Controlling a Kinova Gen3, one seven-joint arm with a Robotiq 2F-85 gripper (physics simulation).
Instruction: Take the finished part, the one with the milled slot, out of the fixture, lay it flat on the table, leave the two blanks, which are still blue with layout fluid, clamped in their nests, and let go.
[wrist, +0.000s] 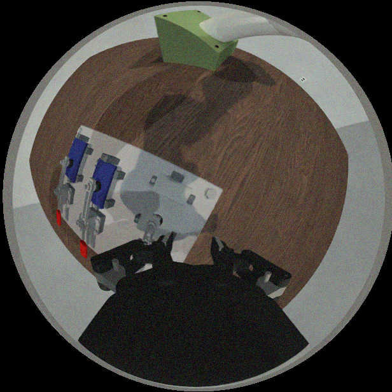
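Observation:
My gripper (191, 241) is open, its fingers apart at the lower middle of the wrist view, by the near right part of the pale fixture plate (207, 202). Nothing is between the fingertips. Two blue blanks, one at the far left (76, 160) and one to its right (104, 183), sit in their nests, each under a clamp arm. The third nest (176, 176), right of them, is in shadow. Its blocks and grey clamp (152, 227) show; the finished part and its slot cannot be made out there. The left finger and gripper body hide the clamp's lower end.
Red clamp handles (59, 218) (83, 248) stick out at the fixture's left edge. A green block-shaped pedestal (187, 47) with a pale arm-like tube (240, 27) stands at the top. Dark wooden table (280, 165) extends right of the fixture, with shadows above it.

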